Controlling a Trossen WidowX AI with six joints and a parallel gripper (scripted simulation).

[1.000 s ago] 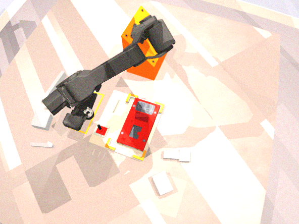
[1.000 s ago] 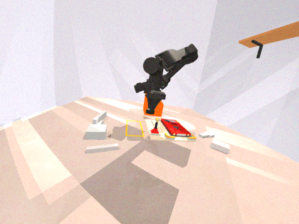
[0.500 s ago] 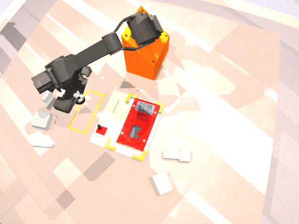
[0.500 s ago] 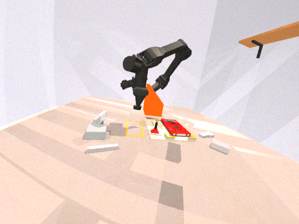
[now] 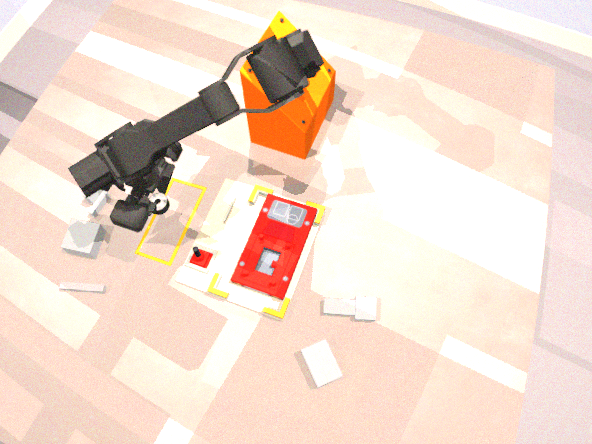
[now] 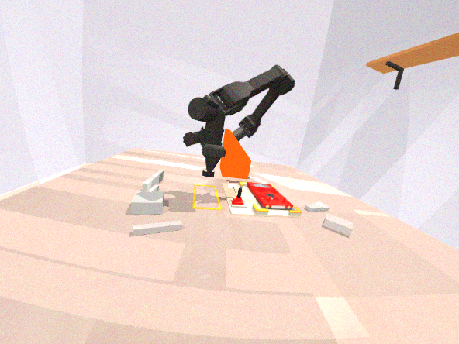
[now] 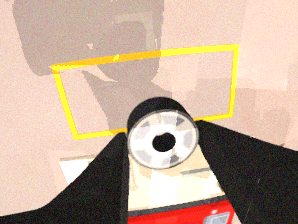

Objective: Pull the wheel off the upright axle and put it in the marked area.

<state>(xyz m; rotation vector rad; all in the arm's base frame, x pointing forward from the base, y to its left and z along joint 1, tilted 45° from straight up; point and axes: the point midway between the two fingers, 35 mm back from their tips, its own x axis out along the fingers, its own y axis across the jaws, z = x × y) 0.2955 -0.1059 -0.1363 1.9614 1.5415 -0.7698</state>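
The wheel is right at my gripper tip.
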